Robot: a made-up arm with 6 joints. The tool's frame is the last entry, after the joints. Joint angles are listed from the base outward. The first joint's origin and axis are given. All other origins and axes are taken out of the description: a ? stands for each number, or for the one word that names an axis. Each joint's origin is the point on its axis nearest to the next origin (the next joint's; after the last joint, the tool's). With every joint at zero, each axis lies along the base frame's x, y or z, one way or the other. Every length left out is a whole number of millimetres.
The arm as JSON. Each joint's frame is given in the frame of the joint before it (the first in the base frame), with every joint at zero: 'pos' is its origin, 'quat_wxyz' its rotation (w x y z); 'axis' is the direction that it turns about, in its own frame. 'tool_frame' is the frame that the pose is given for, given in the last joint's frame.
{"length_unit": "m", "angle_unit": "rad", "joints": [
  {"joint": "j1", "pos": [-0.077, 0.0, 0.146], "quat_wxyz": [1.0, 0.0, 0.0, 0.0], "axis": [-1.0, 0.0, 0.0]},
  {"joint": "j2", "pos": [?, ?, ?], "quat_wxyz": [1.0, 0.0, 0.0, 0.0], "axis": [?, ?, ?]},
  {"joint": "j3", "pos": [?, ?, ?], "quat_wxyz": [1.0, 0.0, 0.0, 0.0], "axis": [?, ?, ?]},
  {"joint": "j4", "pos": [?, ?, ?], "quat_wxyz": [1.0, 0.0, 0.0, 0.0], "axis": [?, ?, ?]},
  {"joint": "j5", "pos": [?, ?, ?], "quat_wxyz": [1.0, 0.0, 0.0, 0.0], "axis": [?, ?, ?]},
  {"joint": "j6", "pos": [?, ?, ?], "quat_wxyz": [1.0, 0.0, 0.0, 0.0], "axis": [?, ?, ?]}
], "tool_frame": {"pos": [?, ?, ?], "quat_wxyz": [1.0, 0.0, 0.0, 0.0]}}
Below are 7 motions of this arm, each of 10 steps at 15 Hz.
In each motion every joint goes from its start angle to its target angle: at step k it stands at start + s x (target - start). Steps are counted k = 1, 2, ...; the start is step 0. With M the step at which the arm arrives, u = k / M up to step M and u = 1 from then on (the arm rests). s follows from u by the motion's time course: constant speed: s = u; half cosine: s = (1 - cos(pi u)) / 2; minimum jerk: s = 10 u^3 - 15 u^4 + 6 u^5.
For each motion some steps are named. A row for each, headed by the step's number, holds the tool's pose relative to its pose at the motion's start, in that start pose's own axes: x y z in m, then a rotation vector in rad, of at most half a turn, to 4 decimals.
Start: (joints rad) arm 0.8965 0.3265 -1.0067 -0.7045 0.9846 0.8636
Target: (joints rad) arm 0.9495 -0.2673 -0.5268 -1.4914 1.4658 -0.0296
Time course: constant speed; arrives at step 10
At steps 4, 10:
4: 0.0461 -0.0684 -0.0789 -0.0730 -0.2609 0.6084
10: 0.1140 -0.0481 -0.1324 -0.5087 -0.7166 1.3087

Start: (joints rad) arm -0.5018 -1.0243 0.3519 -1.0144 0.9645 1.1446
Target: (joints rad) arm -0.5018 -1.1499 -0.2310 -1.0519 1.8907 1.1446
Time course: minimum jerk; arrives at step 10
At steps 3, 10:
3: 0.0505 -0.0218 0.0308 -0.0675 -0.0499 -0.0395
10: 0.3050 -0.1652 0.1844 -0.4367 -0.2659 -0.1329

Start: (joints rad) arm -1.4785 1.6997 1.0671 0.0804 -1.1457 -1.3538
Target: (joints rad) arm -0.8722 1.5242 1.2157 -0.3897 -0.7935 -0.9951
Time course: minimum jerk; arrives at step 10
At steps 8, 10:
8: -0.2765 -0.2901 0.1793 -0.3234 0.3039 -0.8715
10: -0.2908 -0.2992 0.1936 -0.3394 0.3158 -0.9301

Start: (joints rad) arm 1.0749 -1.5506 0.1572 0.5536 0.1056 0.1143
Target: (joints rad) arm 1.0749 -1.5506 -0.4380 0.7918 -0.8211 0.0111
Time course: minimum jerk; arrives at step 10
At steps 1, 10:
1: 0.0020 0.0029 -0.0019 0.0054 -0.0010 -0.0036
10: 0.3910 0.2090 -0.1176 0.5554 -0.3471 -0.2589

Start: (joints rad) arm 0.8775 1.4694 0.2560 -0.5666 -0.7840 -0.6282
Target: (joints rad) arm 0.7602 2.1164 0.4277 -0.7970 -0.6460 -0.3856
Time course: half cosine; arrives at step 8
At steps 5, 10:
5: -0.2308 0.1834 0.2131 0.2164 0.5673 -0.3811
10: -0.2811 0.2513 0.3614 0.2861 0.8414 -0.5219

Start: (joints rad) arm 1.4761 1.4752 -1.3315 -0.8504 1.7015 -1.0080
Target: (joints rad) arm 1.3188 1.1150 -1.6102 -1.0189 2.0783 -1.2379
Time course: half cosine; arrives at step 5
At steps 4, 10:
4: -0.0418 -0.1160 -0.1688 -0.2303 -0.0544 0.2926
10: -0.0424 -0.1330 -0.1857 -0.2616 -0.0592 0.3244

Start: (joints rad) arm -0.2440 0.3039 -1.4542 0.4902 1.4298 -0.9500
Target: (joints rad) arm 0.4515 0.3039 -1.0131 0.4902 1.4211 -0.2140
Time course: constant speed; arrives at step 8
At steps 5, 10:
5: -0.1128 0.2811 0.0665 -0.1706 -0.1633 -0.8303
10: -0.1108 0.4630 0.1010 -0.2966 -0.2900 -1.3030

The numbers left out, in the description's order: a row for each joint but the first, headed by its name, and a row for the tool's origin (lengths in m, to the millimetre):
j2: xyz 0.0 0.305 0.074, axis 0.0 1.0 0.0
j3: xyz -0.077 0.0 0.435, axis 0.0 0.0 1.0
j4: xyz -0.063 0.483 0.0, axis 0.0 -1.0 0.0
j5: xyz 0.078 0.0 -0.012, axis -1.0 0.0 0.0
j6: xyz 0.0 -0.105 -0.472, axis 0.0 0.0 -1.0
tool: xyz -0.021 -0.036 0.0

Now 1 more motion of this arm.
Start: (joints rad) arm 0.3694 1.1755 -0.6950 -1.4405 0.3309 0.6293
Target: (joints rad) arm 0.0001 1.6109 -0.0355 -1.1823 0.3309 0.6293
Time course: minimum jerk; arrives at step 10
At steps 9, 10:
9: 0.2035 -0.4943 0.0021 -0.8831 -0.4697 0.2209
10: 0.2055 -0.4980 0.0042 -0.8904 -0.4734 0.2245

